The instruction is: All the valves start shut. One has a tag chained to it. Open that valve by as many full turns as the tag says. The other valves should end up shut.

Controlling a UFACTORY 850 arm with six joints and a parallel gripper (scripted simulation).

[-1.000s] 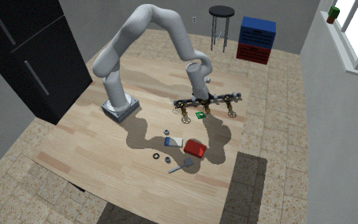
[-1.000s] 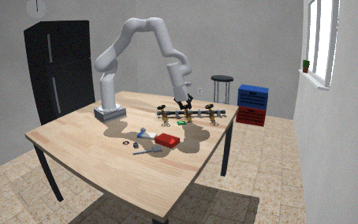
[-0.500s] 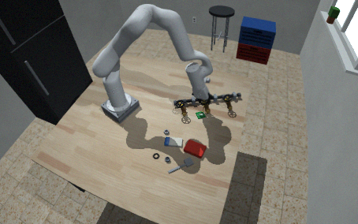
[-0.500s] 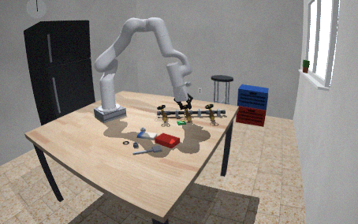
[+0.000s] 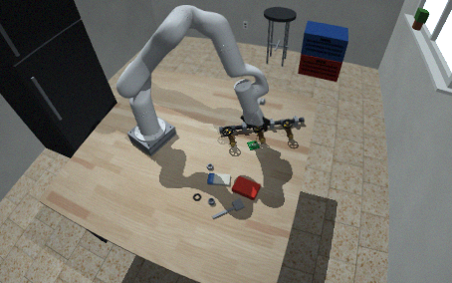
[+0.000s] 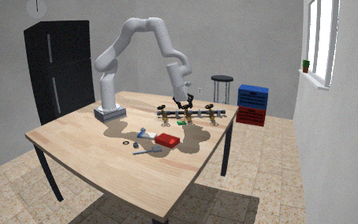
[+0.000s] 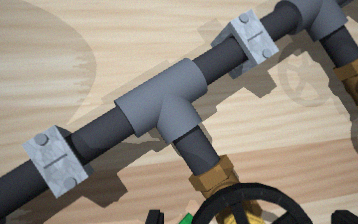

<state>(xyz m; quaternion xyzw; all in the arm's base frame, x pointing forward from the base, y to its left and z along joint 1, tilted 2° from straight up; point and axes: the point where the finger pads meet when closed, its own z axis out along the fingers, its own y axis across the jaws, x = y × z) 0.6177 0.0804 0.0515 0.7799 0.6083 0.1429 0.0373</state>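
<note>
Now: hand 3 cm past the green tag, 5 cm to the left of it and 10 cm above it. Round my hand: grey scraper (6 cm behind, 44 cm to the right, 10 cm below); then red box (1 cm behind, 33 cm to the right, 9 cm below); then white block (15 cm behind, 30 cm to the right, 10 cm below).
</note>
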